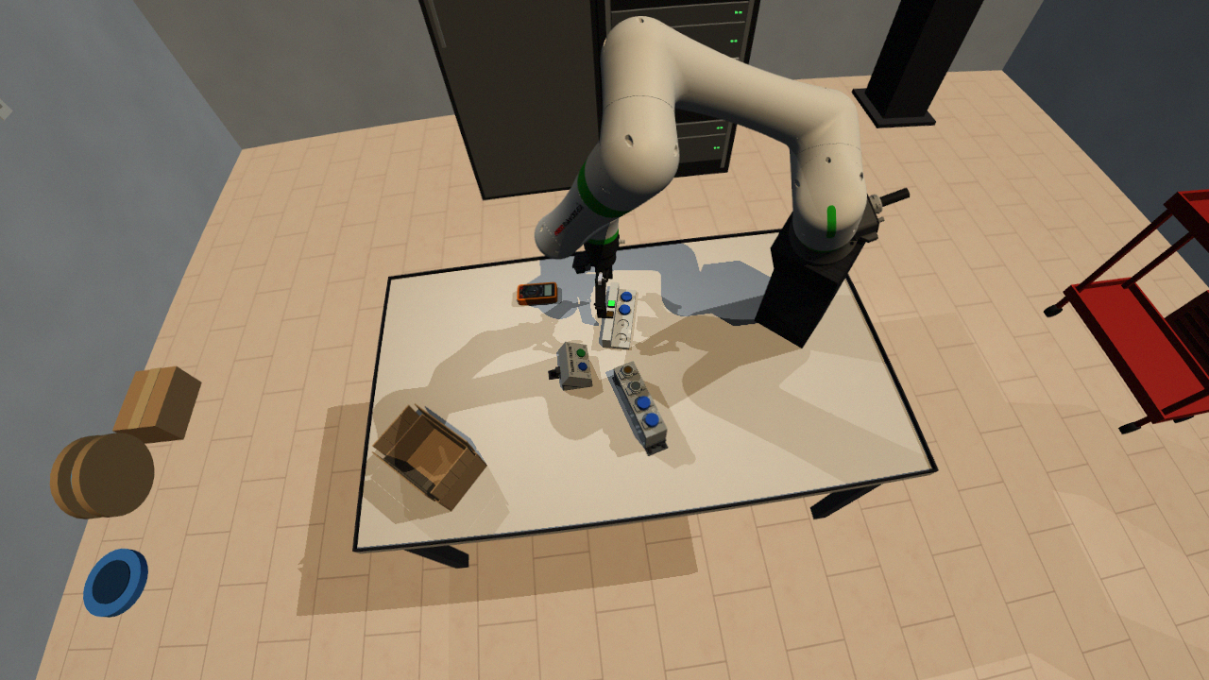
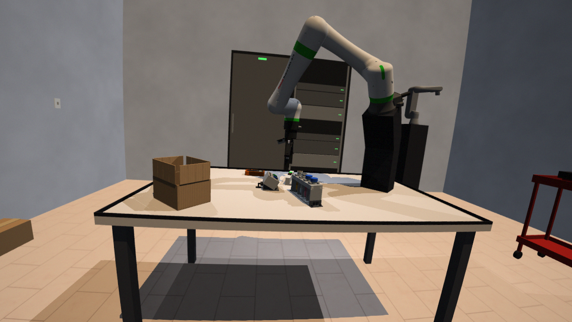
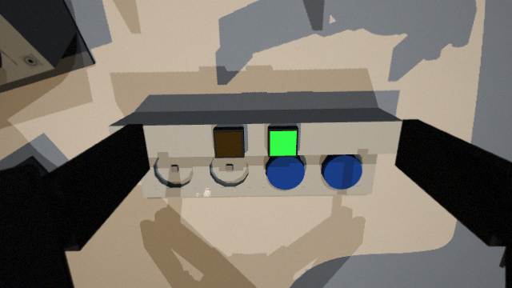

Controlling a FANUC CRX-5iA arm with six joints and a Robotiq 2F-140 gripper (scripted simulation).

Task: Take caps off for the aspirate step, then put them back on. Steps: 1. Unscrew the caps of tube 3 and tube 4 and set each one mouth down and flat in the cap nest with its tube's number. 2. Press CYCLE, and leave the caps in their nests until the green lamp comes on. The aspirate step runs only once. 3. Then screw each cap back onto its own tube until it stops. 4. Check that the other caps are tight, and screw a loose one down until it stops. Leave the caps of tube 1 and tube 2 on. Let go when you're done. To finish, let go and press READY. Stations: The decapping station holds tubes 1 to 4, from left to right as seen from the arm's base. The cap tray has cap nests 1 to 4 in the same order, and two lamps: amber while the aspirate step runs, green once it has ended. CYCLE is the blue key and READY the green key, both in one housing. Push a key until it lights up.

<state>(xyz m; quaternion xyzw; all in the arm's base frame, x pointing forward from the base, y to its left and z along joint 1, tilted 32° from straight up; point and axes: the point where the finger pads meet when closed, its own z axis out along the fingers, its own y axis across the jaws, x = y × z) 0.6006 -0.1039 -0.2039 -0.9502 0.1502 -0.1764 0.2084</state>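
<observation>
Right now the blue cap is 6 cm behind my hand and 10 cm below it. The rest, counted from my hand: blue cycle key 9 cm ahead, 21 cm to the left, 4 cm below; key housing 11 cm ahead, 19 cm to the left, 5 cm below; green ready key 9 cm ahead, 17 cm to the left, 4 cm below.
</observation>
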